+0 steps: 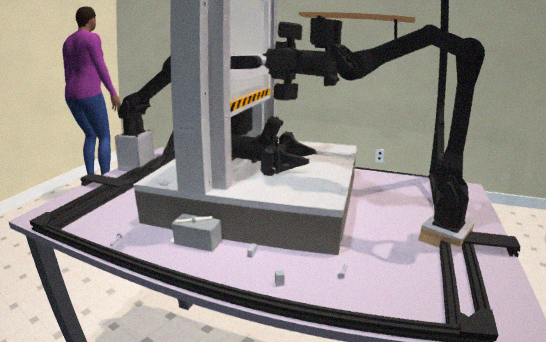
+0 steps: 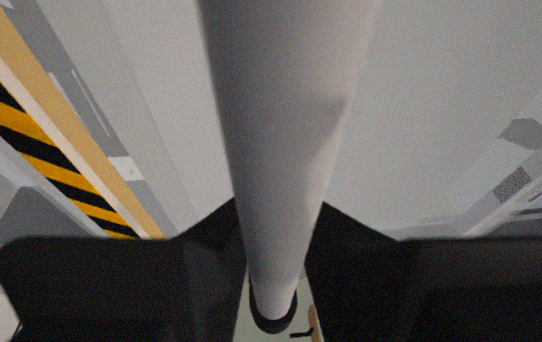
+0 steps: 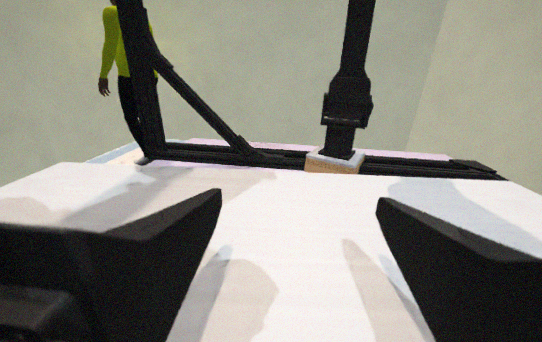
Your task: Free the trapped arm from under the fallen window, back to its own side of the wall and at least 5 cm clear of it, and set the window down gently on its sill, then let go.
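Where they show: right gripper, fingertip midpoint: (image 1: 312,156) (image 3: 298,200); left arm's base at its link origin: (image 1: 449,223) (image 3: 336,153); right arm's base at its link origin: (image 1: 133,133).
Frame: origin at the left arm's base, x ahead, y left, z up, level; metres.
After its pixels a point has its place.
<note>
The window (image 1: 250,100) {x 0.483, y 0.151, z 0.216 m} (image 2: 60,165) {x 0.498, y 0.122, z 0.224 m}, with a black-and-yellow striped lower edge, hangs in the grey wall frame (image 1: 187,110), above the white-topped base. Its grey bar handle (image 1: 260,60) {x 0.374, y 0.216, z 0.320 m} (image 2: 287,125) sticks out with black ends. My left gripper (image 1: 269,61) {x 0.487, y 0.104, z 0.318 m} (image 2: 273,200) {x 0.487, y 0.104, z 0.318 m} is shut on the handle, a finger on each side. My right gripper (image 1: 312,156) {x 0.349, y 0.072, z 0.087 m} (image 3: 298,200) {x 0.349, y 0.072, z 0.087 m} is open and empty, low over the base (image 1: 295,197) (image 3: 295,250). Its arm passes through the opening under the window; whether they touch is hidden. The sill is mostly hidden by that arm.
A grey block (image 1: 196,236) with a cream stick on it stands before the base. Small grey pieces (image 1: 279,278) {x 0.161, y 0.367, z -0.021 m} (image 1: 251,250) {x 0.265, y 0.339, z -0.023 m} and a bolt (image 1: 342,271) {x 0.104, y 0.264, z -0.031 m} lie on the table (image 1: 395,300) {x -0.013, y 0.266, z -0.039 m}. Black rails (image 1: 250,295) {x 0.159, y 0.432, z -0.022 m} border the table. A brown shelf (image 1: 357,17) is behind the left arm.
</note>
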